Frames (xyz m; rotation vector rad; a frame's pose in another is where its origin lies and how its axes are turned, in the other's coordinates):
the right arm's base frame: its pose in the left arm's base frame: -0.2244 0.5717 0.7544 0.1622 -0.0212 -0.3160
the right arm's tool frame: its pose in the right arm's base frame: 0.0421 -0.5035 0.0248 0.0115 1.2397 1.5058
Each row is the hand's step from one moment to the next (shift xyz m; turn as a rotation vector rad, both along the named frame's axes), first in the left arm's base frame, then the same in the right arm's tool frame.
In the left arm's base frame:
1: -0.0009 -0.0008 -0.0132 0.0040 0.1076 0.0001
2: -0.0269 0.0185 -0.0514 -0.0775 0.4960 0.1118
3: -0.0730 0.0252 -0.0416 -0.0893 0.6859 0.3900
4: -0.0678 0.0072 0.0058 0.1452 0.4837 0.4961
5: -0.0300 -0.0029 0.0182 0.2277 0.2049 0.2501
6: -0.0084 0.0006 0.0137 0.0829 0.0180 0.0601
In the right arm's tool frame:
1: 0.0054 -0.0089 -0.0082 0.0946 0.0284 0.0429
2: 0.0426 -0.0132 -0.0414 0.3949 0.2717 0.1865
3: 0.0488 0.0256 -0.0682 0.4365 0.5293 0.3998
4: 0.0107 0.0503 -0.0451 0.1852 0.3928 0.5591
5: -0.0078 0.0315 -0.0137 0.0431 0.0862 0.3835
6: -0.0049 0.0153 0.0014 -0.0201 -0.0066 0.1018

